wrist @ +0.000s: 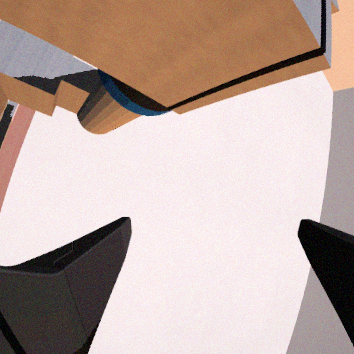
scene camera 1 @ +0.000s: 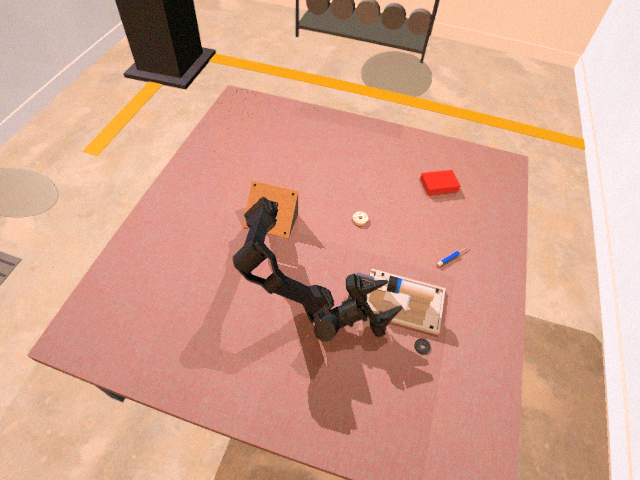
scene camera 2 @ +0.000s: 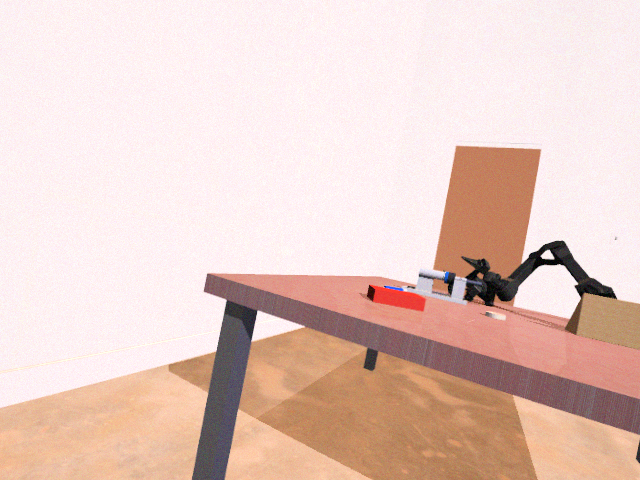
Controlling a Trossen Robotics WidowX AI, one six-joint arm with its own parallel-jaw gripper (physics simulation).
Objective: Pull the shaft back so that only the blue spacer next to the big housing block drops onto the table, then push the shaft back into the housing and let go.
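Pixels of known places: gripper, between the fingertips: [wrist: 215, 226] [scene camera 1: 395, 294] [scene camera 2: 452, 263]; arm's base, origin of its link: [scene camera 1: 266, 210] [scene camera 2: 609, 320].
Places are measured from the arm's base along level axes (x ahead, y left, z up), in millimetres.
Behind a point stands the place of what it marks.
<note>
The wooden fixture [scene camera 1: 440, 310] [scene camera 2: 439, 296] stands on the table. Its big pale cylindrical housing [scene camera 1: 419, 290] [scene camera 2: 431, 273] [wrist: 101, 119] lies along it. The blue spacer [scene camera 1: 397, 285] {y -173, x 448, z 42 mm} [scene camera 2: 446, 276] {y -140, x 452, z 27 mm} [wrist: 124, 99] {y -184, x 450, z 17 mm} sits upright against the housing's end, with a black part beside it. The shaft [scene camera 2: 473, 282] {y -154, x 358, z 25 mm} shows in scene camera 2, running from the end support toward my gripper. My gripper [scene camera 1: 393, 295] {y -223, x 444, z 79 mm} [wrist: 215, 226] {y -223, x 444, z 79 mm} is open and empty, at the fixture's shaft end. In the wrist view the end support [wrist: 200, 50] crosses the top, beyond the fingertips, and hides part of the spacer.
A dark ring [scene camera 1: 422, 346] {y -292, x 560, z -52 mm} lies near the fixture's front edge. A blue-handled screwdriver [scene camera 1: 448, 258] {y 26, x 596, z -44 mm} and a red box [scene camera 1: 439, 182] {y 332, x 528, z -27 mm} [scene camera 2: 395, 298] {y 389, x 522, z -39 mm} lie behind it. A pale ring [scene camera 1: 360, 218] {y 90, x 293, z -42 mm} [scene camera 2: 495, 315] {y 126, x 293, z -48 mm} lies farther left. A wooden wedge block [scene camera 1: 287, 211] {y 9, x 67, z 8 mm} [scene camera 2: 610, 320] {y 57, x 18, z 2 mm} stands by my arm's base.
</note>
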